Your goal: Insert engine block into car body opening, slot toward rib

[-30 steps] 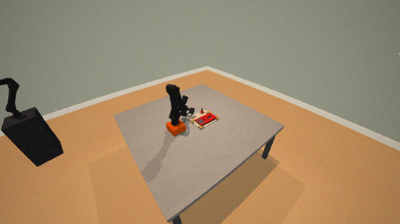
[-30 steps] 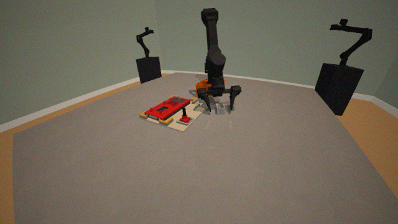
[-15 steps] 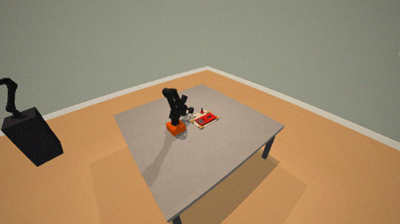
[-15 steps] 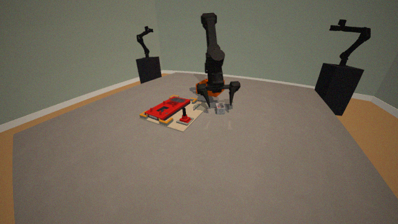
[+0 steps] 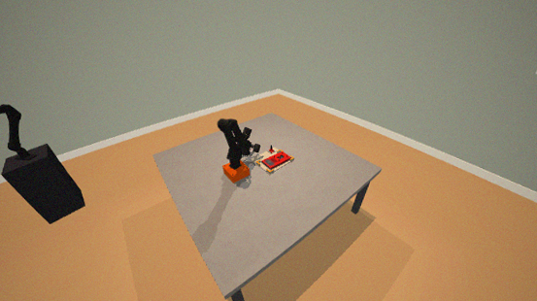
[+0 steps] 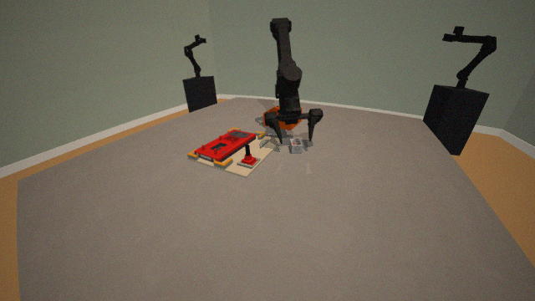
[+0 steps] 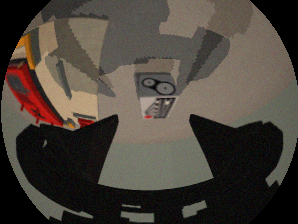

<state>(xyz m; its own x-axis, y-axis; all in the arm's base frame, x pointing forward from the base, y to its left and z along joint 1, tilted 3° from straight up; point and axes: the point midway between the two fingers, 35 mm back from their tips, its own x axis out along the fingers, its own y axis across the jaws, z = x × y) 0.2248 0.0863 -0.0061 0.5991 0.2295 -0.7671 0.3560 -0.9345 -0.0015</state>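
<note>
The grey engine block is 1 cm behind my gripper tip and 2 cm below it. The rest, counted from my gripper tip: black upright piece 11 cm ahead, 11 cm to the right.
</note>
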